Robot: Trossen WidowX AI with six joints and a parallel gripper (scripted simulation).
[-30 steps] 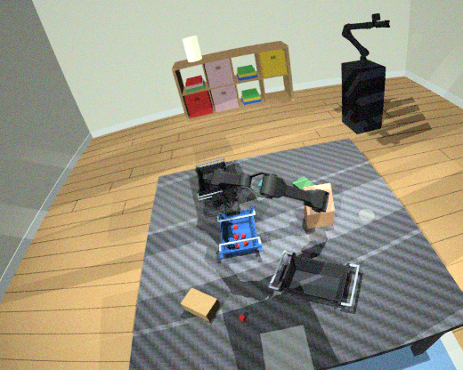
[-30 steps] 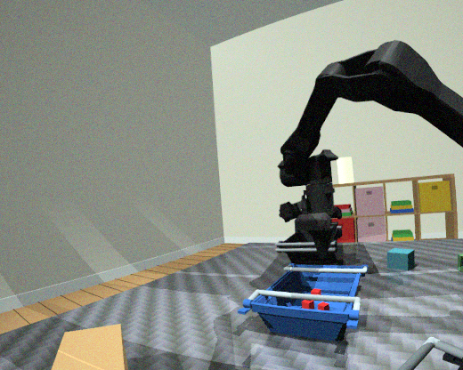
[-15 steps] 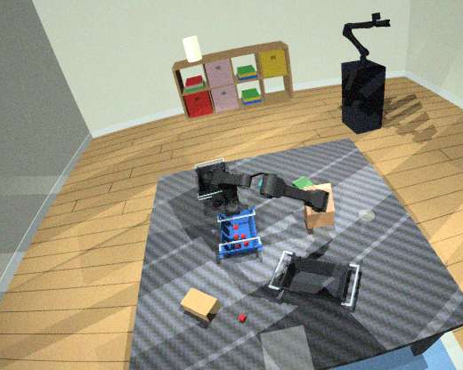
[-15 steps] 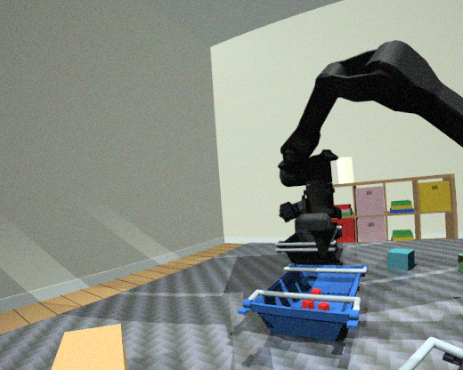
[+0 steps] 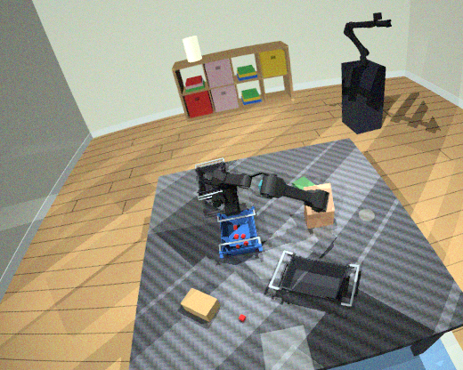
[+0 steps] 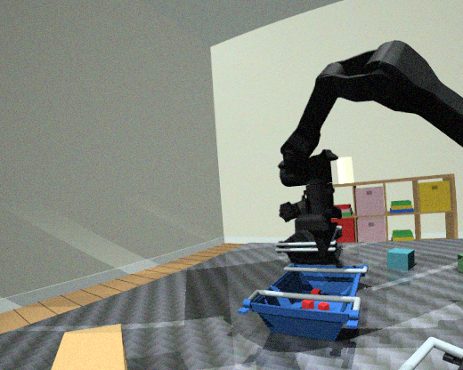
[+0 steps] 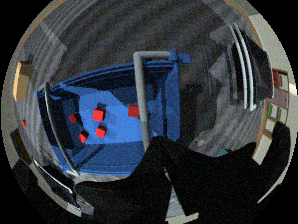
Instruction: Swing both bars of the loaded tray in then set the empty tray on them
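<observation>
Now: the dark tray 22 cm behind my gripper tip, 43 cm to the left of it and 4 cm below it. Also, from my gripper tip: cyan cube (20 cm behind, 20 cm to the right, 7 cm below); flat tan block (23 cm ahead, 40 cm to the left, 6 cm below); green block (39 cm behind, 10 cm to the right, 7 cm below).
</observation>
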